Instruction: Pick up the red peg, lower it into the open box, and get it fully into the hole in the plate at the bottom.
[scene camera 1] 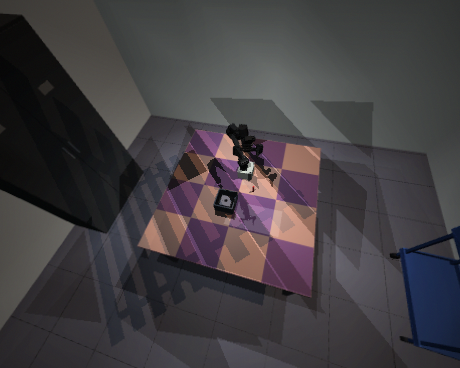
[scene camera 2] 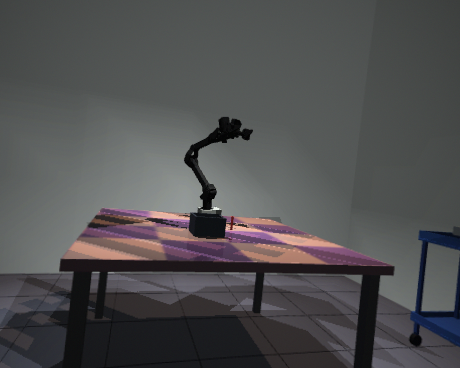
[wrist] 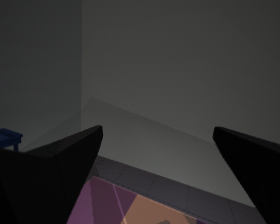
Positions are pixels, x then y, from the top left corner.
A dark box point(scene camera 2: 201, 224) is 158 cm from the lens.
